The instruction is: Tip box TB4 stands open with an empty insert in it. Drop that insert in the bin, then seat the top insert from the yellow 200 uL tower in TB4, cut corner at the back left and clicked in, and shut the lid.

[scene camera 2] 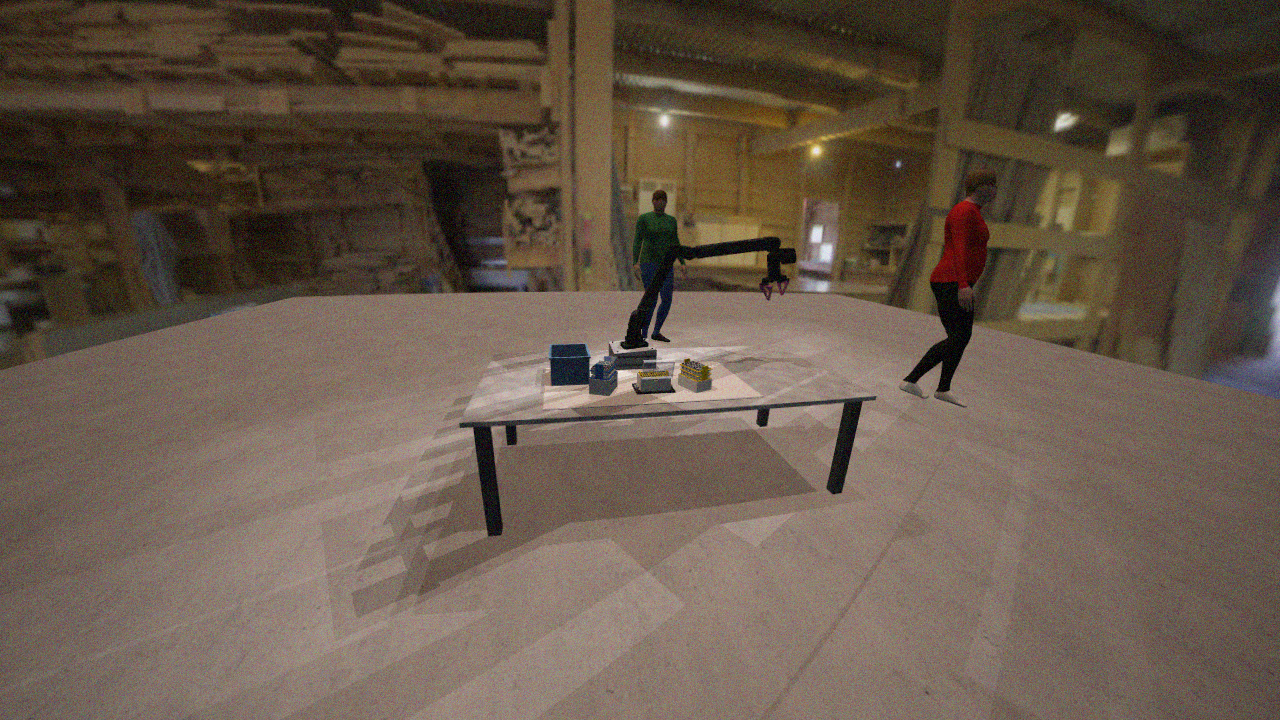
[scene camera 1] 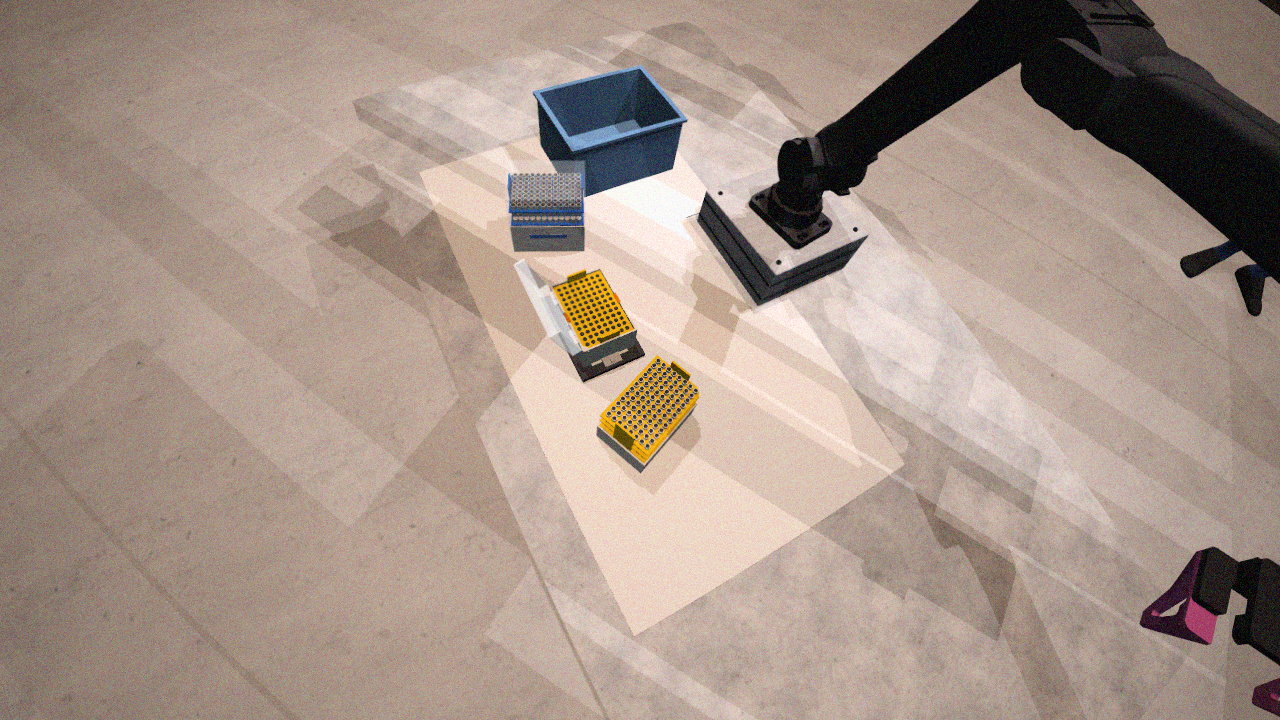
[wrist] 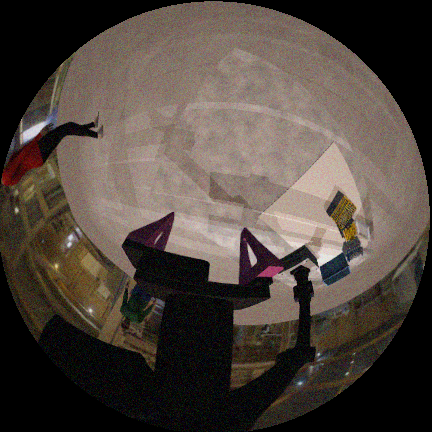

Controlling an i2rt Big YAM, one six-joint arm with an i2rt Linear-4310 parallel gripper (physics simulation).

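Note:
The open tip box (scene camera 1: 619, 346) (scene camera 2: 654, 385) stands mid-mat with a yellow insert (scene camera 1: 593, 308) (wrist: 350, 231) in it, its holes looking empty. Its clear lid (scene camera 1: 547, 311) is tilted open at the left in scene camera 1. The yellow tower (scene camera 1: 648, 407) (scene camera 2: 694, 376) (wrist: 342, 210) stands apart from it, turned at an angle, with a yellow insert on top. The blue bin (scene camera 1: 633, 159) (scene camera 2: 569, 367) (wrist: 335, 270) stands at the mat's far end. My gripper (scene camera 1: 1197, 662) (scene camera 2: 775, 296) (wrist: 208, 222) is open and empty, high up and well away from them. No label is readable.
A grey and blue tip rack stack (scene camera 1: 547, 214) (scene camera 2: 603, 379) (wrist: 353, 250) stands between bin and open box. The arm's base (scene camera 1: 760, 268) (scene camera 2: 631, 356) stands beside the pale mat (scene camera 1: 716, 537). A person in green (scene camera 2: 657, 232) and one in red (scene camera 2: 962, 241) are beyond the table.

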